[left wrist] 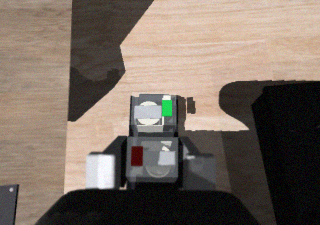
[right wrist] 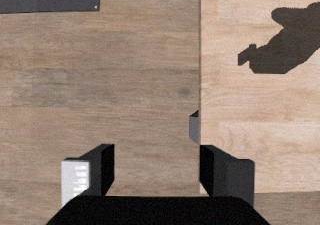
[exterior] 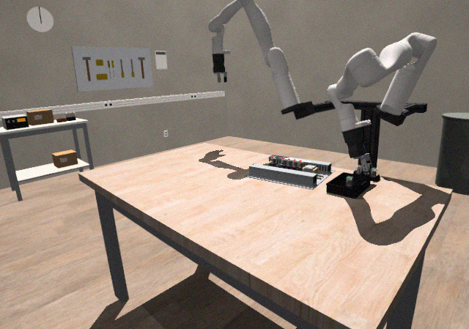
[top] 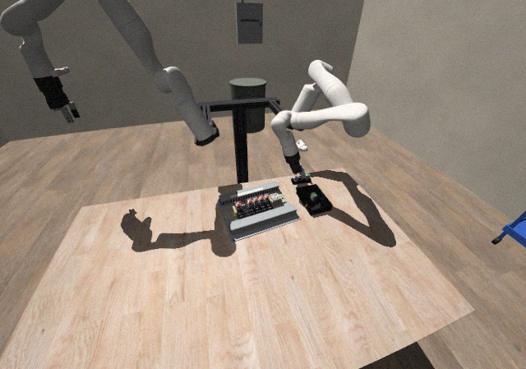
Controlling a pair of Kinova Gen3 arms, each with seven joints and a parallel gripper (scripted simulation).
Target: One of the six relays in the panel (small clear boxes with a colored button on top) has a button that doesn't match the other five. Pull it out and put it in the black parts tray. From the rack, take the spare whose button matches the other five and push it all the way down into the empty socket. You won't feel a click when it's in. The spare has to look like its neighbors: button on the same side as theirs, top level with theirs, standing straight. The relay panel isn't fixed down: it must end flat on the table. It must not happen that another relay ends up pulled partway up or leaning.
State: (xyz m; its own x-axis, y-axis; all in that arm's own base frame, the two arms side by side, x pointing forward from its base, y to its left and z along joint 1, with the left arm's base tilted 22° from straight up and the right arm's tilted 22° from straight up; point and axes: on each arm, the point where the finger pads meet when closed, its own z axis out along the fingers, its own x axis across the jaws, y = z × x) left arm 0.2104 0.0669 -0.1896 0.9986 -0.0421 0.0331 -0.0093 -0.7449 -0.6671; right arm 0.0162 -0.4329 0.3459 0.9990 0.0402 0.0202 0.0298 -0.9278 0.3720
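Right now the spare rack is 40 mm below my left hand. The rest, counted from my left hand: black parts tray (160 mm ahead, 40 mm below, 20 mm to the right); then relay panel (300 mm to the right, 110 mm ahead, 30 mm below).
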